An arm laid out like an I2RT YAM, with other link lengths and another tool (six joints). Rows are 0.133 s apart.
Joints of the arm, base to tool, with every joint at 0 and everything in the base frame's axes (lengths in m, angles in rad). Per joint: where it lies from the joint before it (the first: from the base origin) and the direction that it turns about. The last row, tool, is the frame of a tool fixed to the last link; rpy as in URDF.
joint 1: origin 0 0 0.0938 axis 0 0 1
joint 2: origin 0.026 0.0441 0.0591 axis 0 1 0
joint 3: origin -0.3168 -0.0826 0 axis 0 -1 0
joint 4: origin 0.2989 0.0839 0.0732 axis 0 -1 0
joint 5: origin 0.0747 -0.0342 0.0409 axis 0 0 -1
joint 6: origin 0.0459 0 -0.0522 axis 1 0 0
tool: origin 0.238 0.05 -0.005 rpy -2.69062 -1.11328 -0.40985
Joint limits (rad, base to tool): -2.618..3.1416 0..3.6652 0..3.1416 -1.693..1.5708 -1.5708..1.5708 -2.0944..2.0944
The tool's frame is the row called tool.
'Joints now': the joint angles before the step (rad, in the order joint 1, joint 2, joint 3, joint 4, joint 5, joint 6). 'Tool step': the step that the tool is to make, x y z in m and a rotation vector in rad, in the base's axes. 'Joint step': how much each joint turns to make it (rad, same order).
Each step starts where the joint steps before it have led.
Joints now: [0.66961 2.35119 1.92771 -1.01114 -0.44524 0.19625]
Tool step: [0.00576 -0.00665 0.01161 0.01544 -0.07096 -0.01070]
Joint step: [-0.00161 -0.08810 -0.10448 0.08327 0.03296 0.00393]
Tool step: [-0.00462 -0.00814 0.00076 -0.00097 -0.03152 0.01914]
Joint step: [0.00037 -0.04466 -0.06530 0.03512 0.01593 -0.02457]
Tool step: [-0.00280 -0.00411 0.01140 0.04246 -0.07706 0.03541]
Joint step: [-0.00071 -0.08805 -0.11561 0.09834 0.00490 -0.04176]
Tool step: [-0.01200 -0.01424 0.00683 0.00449 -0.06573 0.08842]
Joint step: [-0.00265 -0.06574 -0.07218 0.02099 0.00897 -0.10574]
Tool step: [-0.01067 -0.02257 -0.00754 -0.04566 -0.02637 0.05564]
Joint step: [-0.00486 -0.03124 -0.04310 -0.02334 0.03310 -0.07791]
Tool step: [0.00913 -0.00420 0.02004 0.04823 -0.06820 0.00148]
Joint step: [-0.01774 -0.07654 -0.06323 0.06314 -0.00294 -0.02046]
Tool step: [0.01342 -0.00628 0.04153 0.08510 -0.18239 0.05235]
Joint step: [-0.02000 -0.15275 -0.11812 0.13306 0.00563 -0.08716]
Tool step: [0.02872 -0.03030 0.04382 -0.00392 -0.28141 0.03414]
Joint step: [-0.02317 -0.18090 -0.11451 0.11969 0.10288 -0.14662]
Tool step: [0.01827 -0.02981 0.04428 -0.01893 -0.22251 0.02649]
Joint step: [-0.02871 -0.14824 -0.07167 0.06935 0.06110 -0.13907]
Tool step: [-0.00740 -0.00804 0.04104 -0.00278 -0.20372 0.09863]
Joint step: [-0.00329 -0.13460 -0.07784 0.08483 -0.01237 -0.15354]
